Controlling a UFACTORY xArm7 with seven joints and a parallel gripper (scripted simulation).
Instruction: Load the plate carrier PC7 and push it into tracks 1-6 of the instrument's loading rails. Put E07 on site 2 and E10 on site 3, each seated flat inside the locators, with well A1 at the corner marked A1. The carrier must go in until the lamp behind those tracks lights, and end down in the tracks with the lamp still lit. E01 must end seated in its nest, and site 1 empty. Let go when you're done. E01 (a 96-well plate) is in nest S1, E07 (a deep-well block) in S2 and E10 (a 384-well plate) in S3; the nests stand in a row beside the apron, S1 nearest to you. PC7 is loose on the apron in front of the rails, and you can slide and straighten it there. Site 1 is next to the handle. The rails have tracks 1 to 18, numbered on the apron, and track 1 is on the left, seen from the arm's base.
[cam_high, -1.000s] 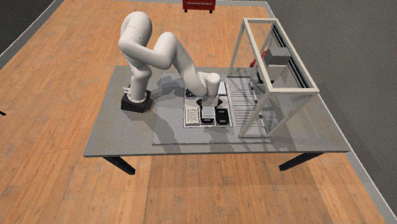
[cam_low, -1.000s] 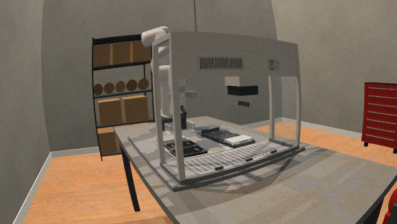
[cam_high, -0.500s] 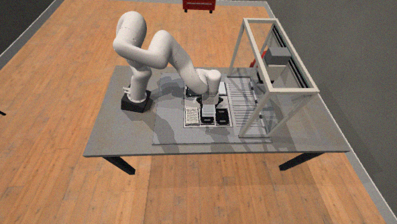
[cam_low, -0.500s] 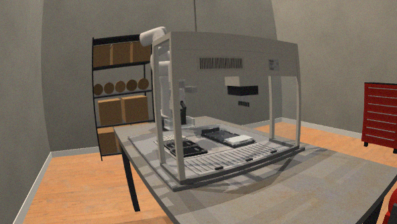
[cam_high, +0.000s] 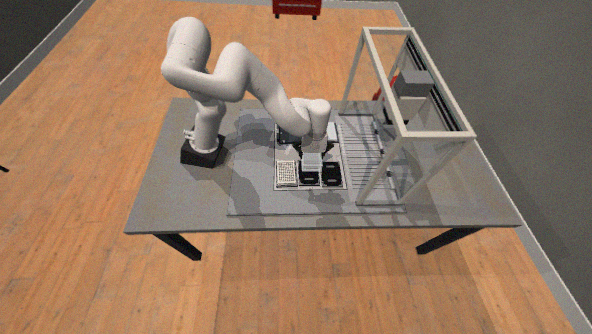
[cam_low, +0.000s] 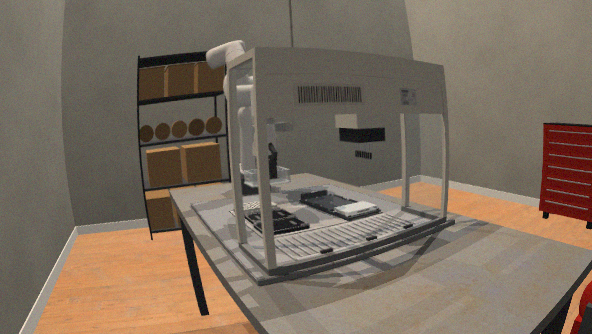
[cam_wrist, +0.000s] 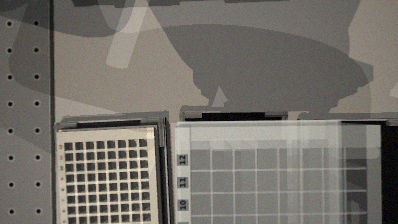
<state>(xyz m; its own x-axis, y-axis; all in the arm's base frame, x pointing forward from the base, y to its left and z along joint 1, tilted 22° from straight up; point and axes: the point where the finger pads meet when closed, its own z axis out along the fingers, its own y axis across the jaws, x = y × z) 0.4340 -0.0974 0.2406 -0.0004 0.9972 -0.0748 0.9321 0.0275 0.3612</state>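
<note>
Now: hand 250 mm to the right of the dark plate carrier PC7, 130 mm above it and 10 mm short of it. From my hand the other things lie so: nest: 140 mm below, 110 mm ahead, 10 mm to the right; then deep-well block E07: 10 mm below; then frame post: 410 mm ahead, 160 mm to the right, 100 mm above.
</note>
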